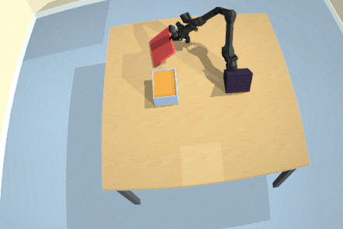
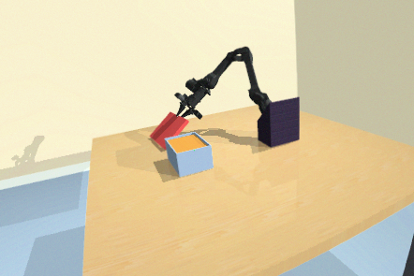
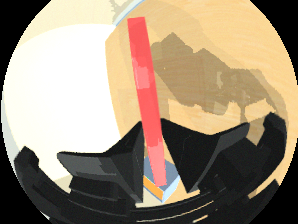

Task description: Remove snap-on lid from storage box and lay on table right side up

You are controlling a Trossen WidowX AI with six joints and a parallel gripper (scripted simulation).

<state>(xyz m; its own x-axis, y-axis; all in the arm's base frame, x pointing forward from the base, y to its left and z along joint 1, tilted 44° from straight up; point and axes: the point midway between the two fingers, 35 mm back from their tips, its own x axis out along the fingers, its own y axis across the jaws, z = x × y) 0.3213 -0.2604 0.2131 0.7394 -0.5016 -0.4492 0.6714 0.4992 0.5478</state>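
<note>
Now: the lid 70 mm ahead of my gripper tip, 50 mm below it and 10 mm to the left of it. Also, from my gripper tip: blue storage box: 330 mm to the left, 80 mm ahead, 70 mm below.
</note>
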